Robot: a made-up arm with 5 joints. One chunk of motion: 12 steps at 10 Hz.
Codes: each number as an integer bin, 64 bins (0 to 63) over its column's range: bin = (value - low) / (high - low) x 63, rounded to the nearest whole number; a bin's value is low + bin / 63 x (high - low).
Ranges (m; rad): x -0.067..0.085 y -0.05..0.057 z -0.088..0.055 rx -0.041..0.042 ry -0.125..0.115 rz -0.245..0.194
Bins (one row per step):
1: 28 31 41 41 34 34
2: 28 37 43 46 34 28
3: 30 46 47 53 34 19
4: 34 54 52 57 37 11
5: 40 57 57 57 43 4
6: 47 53 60 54 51 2
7: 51 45 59 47 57 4
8: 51 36 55 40 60 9
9: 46 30 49 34 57 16
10: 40 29 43 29 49 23
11: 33 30 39 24 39 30
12: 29 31 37 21 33 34
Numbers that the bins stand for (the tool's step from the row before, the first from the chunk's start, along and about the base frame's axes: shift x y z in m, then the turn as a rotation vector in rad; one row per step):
1: 0.00056 0.00265 0.00506 0.01302 0.00452 -0.00808
2: 0.00056 0.01284 0.00960 0.01960 0.00452 -0.04989
3: 0.00538 0.02813 0.01868 0.02883 0.00452 -0.11260
4: 0.01503 0.04171 0.03003 0.03410 0.01595 -0.16835
5: 0.02951 0.04681 0.04138 0.03410 0.03881 -0.21713
6: 0.04640 0.04002 0.04819 0.03014 0.06929 -0.23106
7: 0.05605 0.02643 0.04592 0.02092 0.09214 -0.21713
8: 0.05605 0.01114 0.03684 0.01170 0.10357 -0.18229
9: 0.04398 0.00095 0.02322 0.00379 0.09214 -0.13351
10: 0.02951 -0.00075 0.00960 -0.00279 0.06167 -0.08473
11: 0.01262 0.00095 0.00052 -0.00938 0.02357 -0.03595
12: 0.00297 0.00265 -0.00402 -0.01333 0.00071 -0.00808

